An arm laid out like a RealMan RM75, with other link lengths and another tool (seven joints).
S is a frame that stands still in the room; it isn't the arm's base.
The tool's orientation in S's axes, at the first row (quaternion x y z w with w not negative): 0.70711 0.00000 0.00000 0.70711
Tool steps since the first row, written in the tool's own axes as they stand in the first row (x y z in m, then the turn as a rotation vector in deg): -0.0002 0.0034 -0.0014 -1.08 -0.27 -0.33; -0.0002 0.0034 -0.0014 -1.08 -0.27 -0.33; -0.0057 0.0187 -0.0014 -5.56 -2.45 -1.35; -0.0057 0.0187 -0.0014 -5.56 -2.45 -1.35; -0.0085 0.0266 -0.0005 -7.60 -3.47 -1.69; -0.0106 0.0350 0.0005 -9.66 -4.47 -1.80; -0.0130 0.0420 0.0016 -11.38 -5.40 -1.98; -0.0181 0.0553 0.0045 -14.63 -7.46 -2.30; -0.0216 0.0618 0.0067 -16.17 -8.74 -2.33; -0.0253 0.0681 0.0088 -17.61 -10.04 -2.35; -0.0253 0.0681 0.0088 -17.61 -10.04 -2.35; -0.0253 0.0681 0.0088 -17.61 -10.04 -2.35
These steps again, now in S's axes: -0.0002 0.0014 0.0034 -1.08 0.33 -0.27; -0.0002 0.0014 0.0034 -1.08 0.33 -0.27; -0.0057 0.0014 0.0187 -5.56 1.35 -2.45; -0.0057 0.0014 0.0187 -5.56 1.35 -2.45; -0.0085 0.0005 0.0266 -7.60 1.69 -3.47; -0.0106 -0.0005 0.0350 -9.66 1.80 -4.47; -0.0130 -0.0016 0.0420 -11.38 1.98 -5.40; -0.0181 -0.0045 0.0553 -14.63 2.30 -7.46; -0.0216 -0.0067 0.0618 -16.17 2.33 -8.74; -0.0253 -0.0088 0.0681 -17.61 2.35 -10.04; -0.0253 -0.0088 0.0681 -17.61 2.35 -10.04; -0.0253 -0.0088 0.0681 -17.61 2.35 -10.04
